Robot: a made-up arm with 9 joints.
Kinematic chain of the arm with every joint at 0, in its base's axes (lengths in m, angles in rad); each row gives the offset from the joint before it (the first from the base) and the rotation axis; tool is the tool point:
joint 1: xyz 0 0 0.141 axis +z
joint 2: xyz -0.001 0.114 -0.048 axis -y
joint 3: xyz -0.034 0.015 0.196 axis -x
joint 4: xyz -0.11 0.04 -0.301 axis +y
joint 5: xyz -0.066 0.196 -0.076 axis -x
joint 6: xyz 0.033 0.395 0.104 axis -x
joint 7: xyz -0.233 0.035 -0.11 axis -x
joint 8: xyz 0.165 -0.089 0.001 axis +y
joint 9: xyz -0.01 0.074 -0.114 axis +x
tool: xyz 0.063 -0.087 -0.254
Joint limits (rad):
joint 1: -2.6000..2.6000
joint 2: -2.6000..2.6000
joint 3: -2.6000..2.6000
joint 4: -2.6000..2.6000
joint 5: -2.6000..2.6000
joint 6: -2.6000..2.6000
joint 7: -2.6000..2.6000
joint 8: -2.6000..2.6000
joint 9: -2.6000..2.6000
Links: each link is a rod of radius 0.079 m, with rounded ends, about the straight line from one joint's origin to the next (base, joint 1, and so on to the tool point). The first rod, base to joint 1, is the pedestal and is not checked.
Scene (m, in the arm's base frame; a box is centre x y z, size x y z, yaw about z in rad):
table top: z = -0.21
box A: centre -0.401 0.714 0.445 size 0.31 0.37 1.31 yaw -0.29
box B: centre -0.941 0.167 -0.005 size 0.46 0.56 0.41 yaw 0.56
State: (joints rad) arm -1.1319 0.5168 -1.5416 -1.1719 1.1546 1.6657 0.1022 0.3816 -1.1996
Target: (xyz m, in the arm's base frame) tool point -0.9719 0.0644 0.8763
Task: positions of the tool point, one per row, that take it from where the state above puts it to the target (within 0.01 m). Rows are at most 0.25 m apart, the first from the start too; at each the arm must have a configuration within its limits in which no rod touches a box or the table.
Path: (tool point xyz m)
1: 0.1531 0.6151 0.8256
2: 0.0326 0.5025 0.8385
3: -0.0422 0.3715 0.8351
4: -0.2435 0.2703 0.8247
5: -0.3794 0.1047 0.7716
6: -0.4281 -0.0812 0.6870
7: -0.4790 0.0126 0.6375
8: -0.4996 0.1152 0.6191
9: -0.5293 0.2040 0.6602
10: -0.6139 0.2461 0.7508
11: -0.7716 0.2063 0.8432
12: -0.9719 0.0644 0.8763

